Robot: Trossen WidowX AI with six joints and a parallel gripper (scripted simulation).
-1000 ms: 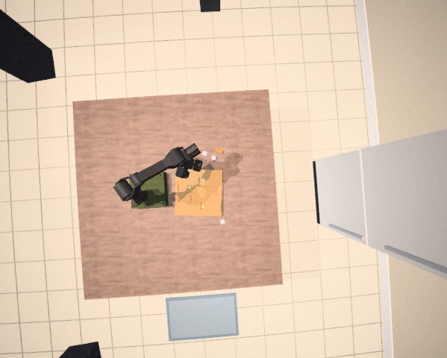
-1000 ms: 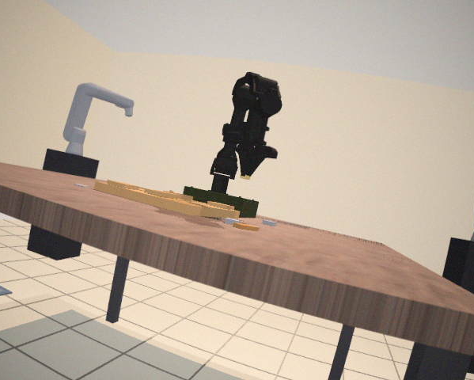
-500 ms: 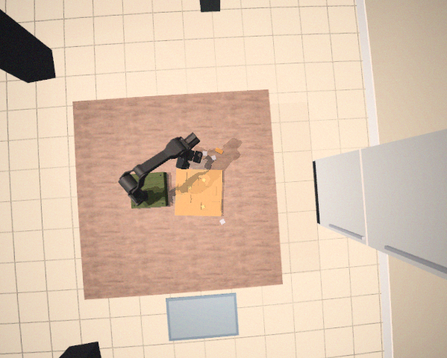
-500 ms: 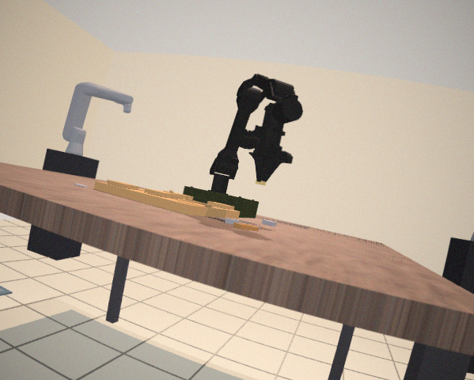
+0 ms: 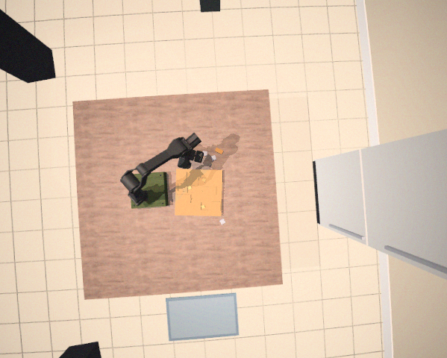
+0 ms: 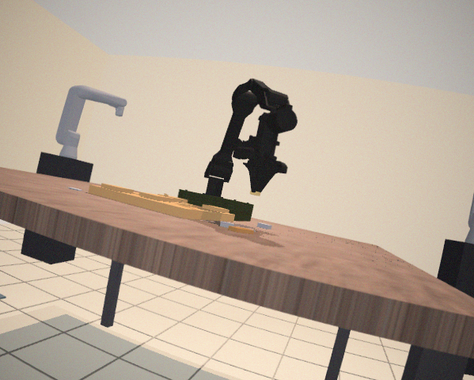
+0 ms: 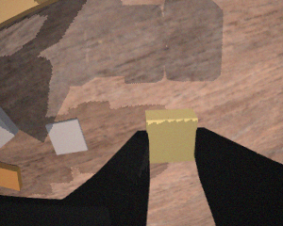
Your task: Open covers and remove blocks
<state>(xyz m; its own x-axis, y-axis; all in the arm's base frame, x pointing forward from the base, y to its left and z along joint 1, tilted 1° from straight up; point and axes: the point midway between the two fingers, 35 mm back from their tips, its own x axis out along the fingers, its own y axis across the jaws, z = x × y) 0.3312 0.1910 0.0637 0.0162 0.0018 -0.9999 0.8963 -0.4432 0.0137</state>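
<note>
Right now the puzzle board is 23 cm to the right of my gripper tip, 7 cm below it and 1 cm ahead of it.
</note>
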